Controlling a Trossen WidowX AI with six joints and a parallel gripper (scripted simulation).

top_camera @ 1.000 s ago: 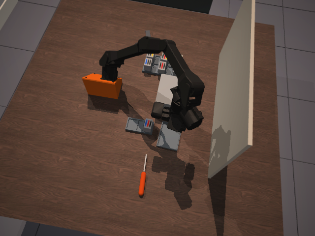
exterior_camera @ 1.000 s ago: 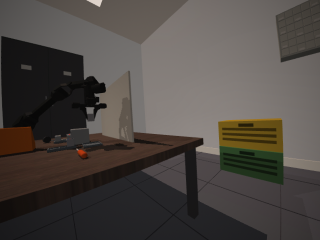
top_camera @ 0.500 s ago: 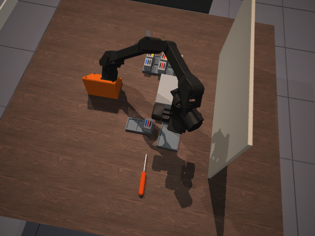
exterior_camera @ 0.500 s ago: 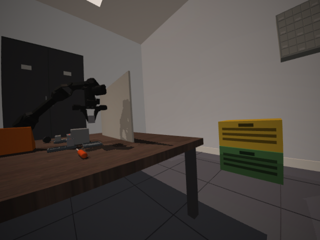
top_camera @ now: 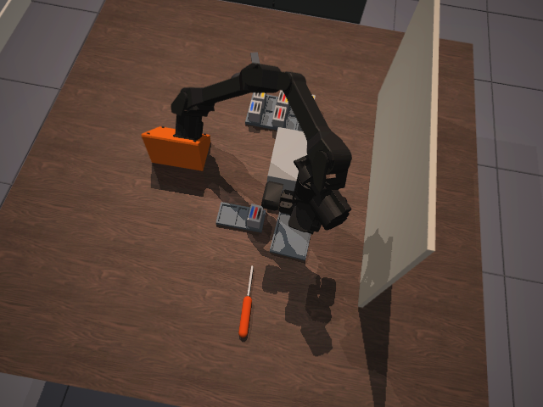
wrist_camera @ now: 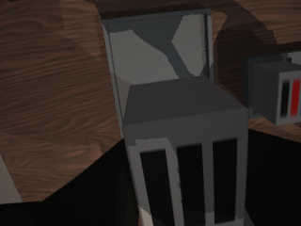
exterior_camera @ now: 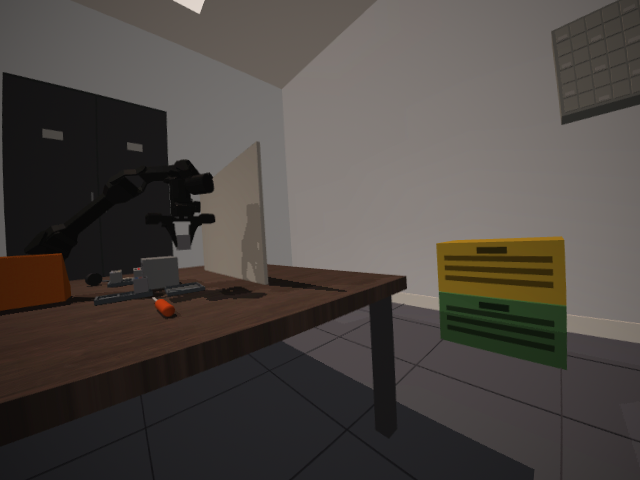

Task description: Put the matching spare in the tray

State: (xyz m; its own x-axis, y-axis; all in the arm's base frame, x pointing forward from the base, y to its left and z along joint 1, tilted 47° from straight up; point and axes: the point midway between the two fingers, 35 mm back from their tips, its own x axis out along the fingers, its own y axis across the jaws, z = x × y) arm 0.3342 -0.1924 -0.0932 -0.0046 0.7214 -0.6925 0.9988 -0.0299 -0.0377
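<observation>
The grey tray is 130 mm below my gripper tip, 10 mm to the left of it and 10 mm behind it. Round my gripper tip: mounted unit 210 mm to the left, 80 mm below, 50 mm behind; beige panel 200 mm ahead, 190 mm to the left, 90 mm above; grey spare 20 mm above.
</observation>
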